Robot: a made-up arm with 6 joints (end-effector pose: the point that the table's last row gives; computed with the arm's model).
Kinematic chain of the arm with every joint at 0, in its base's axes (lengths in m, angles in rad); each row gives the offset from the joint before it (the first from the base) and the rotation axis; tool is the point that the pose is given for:
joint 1: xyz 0 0 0.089 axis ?
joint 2: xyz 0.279 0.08 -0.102 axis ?
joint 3: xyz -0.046 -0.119 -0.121 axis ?
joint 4: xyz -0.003 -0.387 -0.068 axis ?
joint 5: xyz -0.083 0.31 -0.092 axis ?
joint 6: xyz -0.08 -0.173 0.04 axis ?
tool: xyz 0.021 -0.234 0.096
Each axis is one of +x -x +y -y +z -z.
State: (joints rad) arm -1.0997 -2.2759 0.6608 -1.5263 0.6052 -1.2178
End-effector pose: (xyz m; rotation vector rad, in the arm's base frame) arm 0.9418 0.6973 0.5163 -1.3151 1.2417 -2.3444
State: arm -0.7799 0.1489 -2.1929 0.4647 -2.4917 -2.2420
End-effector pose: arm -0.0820 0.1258 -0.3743 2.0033 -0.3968 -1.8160
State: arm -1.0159 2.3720 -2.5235 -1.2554 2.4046 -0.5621
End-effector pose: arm 0.1132 0.3190 0.7181 -0.1261 -0.4614 2.1475
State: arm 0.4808 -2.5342 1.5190 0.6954 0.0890 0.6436
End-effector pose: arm 0.6026 0.3139 -0.3735 1.5220 -0.1334 1.7434
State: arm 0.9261 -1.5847 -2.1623 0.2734 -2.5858 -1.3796
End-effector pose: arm 0.7867 -0.4150 0.0226 0.6152 0.0242 0.4588
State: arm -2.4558 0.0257 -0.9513 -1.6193 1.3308 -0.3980
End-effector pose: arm 0.0458 0.8077 0.0232 -2.3126 0.3705 -0.1160
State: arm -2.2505 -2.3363 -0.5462 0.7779 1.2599 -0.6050
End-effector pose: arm 0.8269 0.2562 0.3392 2.4101 -1.8209 -0.2354
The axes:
joint 1: -x
joint 2: -z
joint 3: -y
joint 4: -z
joint 5: -y
joint 6: +z

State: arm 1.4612 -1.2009 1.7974 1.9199 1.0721 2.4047
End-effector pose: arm 0.6711 0.1190 0.2689 -1.3297 -0.7379 1.4835
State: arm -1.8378 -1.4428 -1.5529 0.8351 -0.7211 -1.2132
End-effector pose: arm 0.6122 0.0649 0.2358 -0.3589 0.5787 -0.3376
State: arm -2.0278 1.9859 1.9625 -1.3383 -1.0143 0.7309
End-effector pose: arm -0.1543 0.0367 0.2958 0.5546 1.3080 0.5615
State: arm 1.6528 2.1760 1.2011 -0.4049 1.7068 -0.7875
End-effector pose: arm -0.3876 -0.5320 -0.0724 1.4548 1.5980 -1.3552
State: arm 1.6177 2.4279 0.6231 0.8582 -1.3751 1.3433
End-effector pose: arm -0.2163 -0.3922 -0.2030 -0.6937 -1.7744 -0.2791
